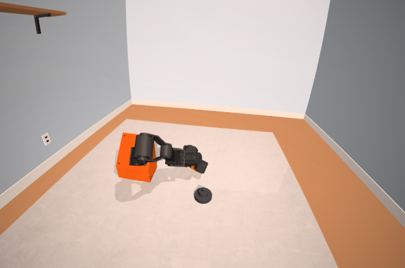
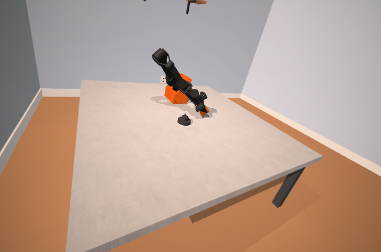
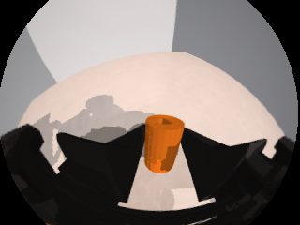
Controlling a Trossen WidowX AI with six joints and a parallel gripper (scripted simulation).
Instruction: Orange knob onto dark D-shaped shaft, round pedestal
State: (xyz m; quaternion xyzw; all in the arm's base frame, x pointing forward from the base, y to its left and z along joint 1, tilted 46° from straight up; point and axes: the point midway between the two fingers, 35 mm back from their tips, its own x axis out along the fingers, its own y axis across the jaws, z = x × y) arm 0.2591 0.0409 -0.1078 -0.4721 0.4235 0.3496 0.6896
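Now: gripper tip 210 mm to the left of the shaft, 60 mm short of it and 10 mm above it. Round my gripper tip: orange knob 10 mm to the right, 10 mm below, 10 mm behind.
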